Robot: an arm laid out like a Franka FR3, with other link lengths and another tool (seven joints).
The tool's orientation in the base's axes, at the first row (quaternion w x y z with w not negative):
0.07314 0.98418 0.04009 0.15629
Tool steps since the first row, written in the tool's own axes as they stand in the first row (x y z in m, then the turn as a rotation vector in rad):
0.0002 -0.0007 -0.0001 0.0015 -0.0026 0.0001
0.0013 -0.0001 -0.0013 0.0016 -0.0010 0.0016
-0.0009 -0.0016 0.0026 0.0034 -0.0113 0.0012
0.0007 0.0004 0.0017 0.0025 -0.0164 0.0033
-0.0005 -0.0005 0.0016 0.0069 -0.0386 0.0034
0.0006 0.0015 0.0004 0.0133 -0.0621 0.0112
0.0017 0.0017 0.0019 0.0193 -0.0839 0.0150
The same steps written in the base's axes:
0.0001 0.0007 0.0000 0.0013 0.0027 0.0000
0.0008 0.0004 0.0016 0.0020 0.0009 -0.0012
-0.0001 0.0011 -0.0030 0.0030 0.0113 -0.0019
0.0012 -0.0005 -0.0013 0.0025 0.0160 -0.0049
0.0000 0.0002 -0.0017 0.0054 0.0383 -0.0072
0.0008 -0.0015 0.0000 0.0126 0.0611 -0.0162
0.0023 -0.0018 -0.0010 0.0183 0.0827 -0.0214

